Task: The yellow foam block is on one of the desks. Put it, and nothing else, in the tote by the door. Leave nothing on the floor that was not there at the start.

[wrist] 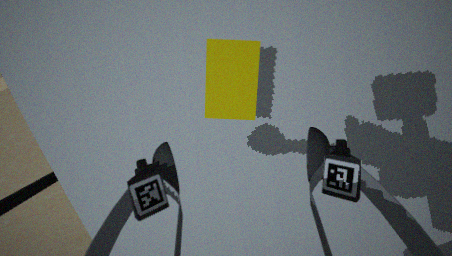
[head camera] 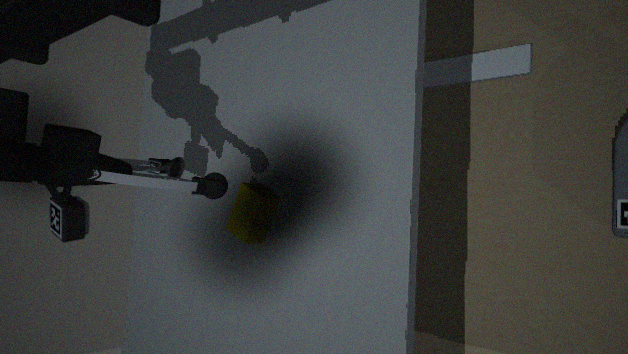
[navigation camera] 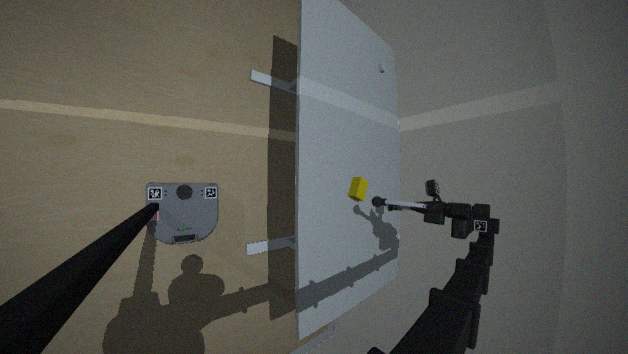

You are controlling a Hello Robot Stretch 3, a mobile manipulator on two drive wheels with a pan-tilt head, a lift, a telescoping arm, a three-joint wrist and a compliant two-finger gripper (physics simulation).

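Pixels of known places: gripper, fingertip midpoint: (head camera: 204, 177) (navigation camera: 380, 203); robot's base, origin of the base link: (navigation camera: 184, 191).
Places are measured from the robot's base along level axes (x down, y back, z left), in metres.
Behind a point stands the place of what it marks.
The yellow foam block (head camera: 252, 215) @[x -0.766, y -0.037, z -0.616 m] (navigation camera: 358, 189) @[x -0.766, y -0.033, z -0.613 m] (wrist: 232, 80) lies on the pale desk top (head camera: 360, 280) @[x -0.721, y -0.122, z -0.418 m] (navigation camera: 345, 150) @[x -0.721, y -0.202, z -0.580 m] (wrist: 100, 75). My gripper (head camera: 194, 176) @[x -0.863, y 0.020, z -0.625 m] (navigation camera: 385, 204) @[x -0.863, y 0.020, z -0.625 m] (wrist: 239, 154) @[x -0.863, y 0.020, z -0.625 m] is open and empty, above the desk on its wall side. In the wrist view the block lies beyond the fingertips, its width within the gap between them but nearer the left finger. The fingers do not touch it. In the head view the block is in dark shade close to the fingertips. The tote by the door does not show in these views.
My base (head camera: 620, 170) @[x -0.160, y 0.092, z -0.156 m] (navigation camera: 182, 215) @[x -0.160, y 0.116, z 0.009 m] stands on the wooden floor (head camera: 540, 200) @[x -0.001, y 0.027, z -0.343 m] (navigation camera: 100, 160) @[x -0.001, y -0.159, z 0.396 m], away from the desk's long edge. Desk feet (head camera: 502, 62) @[x -0.026, y 0.407, z -0.442 m] (navigation camera: 257, 247) @[x -0.026, y 0.405, z -0.448 m] reach out below that edge. A small pale object (navigation camera: 381, 68) @[x -0.738, y -0.725, z -0.886 m] is at the desk's far end. A wall borders the other side.
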